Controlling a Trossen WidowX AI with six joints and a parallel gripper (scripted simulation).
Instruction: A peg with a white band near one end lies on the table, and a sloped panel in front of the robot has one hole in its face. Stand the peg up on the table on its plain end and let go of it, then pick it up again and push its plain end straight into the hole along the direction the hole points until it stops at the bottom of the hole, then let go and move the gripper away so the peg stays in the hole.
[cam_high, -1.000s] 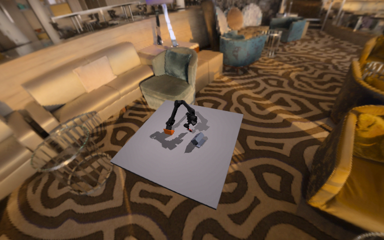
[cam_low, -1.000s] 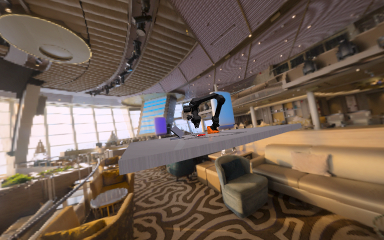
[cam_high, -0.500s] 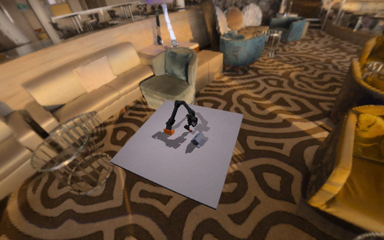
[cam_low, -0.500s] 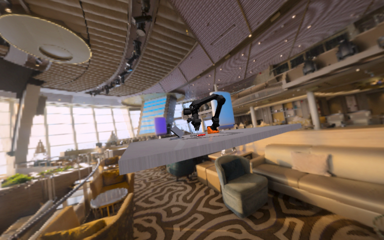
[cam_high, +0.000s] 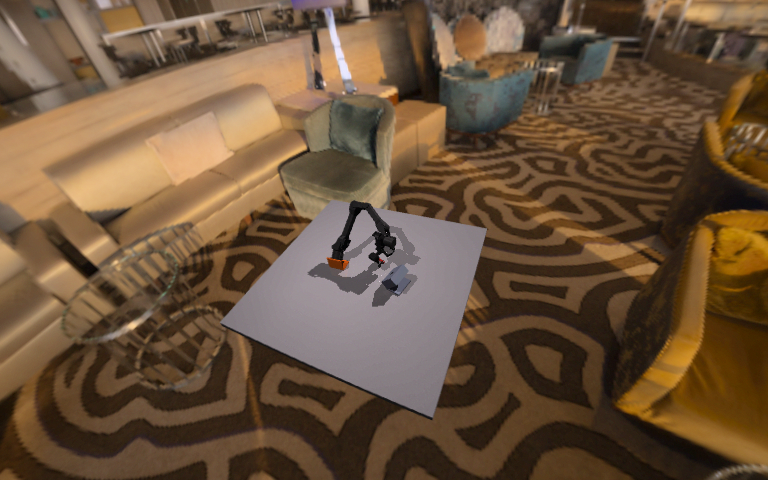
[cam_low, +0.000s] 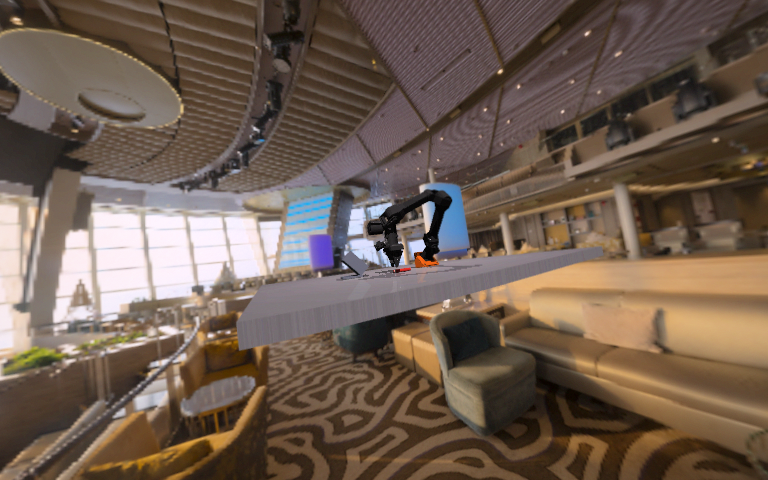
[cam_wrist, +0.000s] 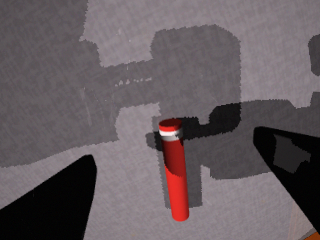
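Now: the red peg 2 cm below my gripper tip, 1 cm to the left of it and 1 cm behind it. Round my gripper tip: sloped panel: 15 cm to the right, 13 cm ahead, 4 cm above.
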